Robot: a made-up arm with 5 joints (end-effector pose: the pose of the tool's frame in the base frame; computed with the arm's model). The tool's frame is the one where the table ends. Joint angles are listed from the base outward.
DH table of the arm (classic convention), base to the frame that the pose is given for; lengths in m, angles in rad. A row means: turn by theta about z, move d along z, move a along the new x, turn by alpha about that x. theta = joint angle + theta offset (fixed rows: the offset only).
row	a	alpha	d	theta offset
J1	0	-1.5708	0.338	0
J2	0.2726	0	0	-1.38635
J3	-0.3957	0	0	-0.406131
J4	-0.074	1.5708	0	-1.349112
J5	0	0	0.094	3.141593
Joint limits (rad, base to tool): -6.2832..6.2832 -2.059..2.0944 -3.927..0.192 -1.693..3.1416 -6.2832..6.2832
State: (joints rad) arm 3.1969 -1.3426 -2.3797 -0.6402 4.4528
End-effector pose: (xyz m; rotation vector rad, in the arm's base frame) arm 0.6469 0.0358 0.6850 -1.1135 0.8084 -1.5253
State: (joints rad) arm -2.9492 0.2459 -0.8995 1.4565 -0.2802
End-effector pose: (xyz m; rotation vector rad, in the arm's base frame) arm -0.3939 -0.0767 0.2137 -0.5476 2.2741 -0.0436
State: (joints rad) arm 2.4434 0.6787 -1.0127 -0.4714 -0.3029
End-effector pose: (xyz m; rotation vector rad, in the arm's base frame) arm -0.4098 0.3439 0.1673 -0.4693 -2.3437 -0.4886
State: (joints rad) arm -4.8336 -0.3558 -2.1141 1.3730 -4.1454
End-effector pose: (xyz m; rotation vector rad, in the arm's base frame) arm 0.0294 0.2413 0.9859 -1.9356 0.6936 0.2777
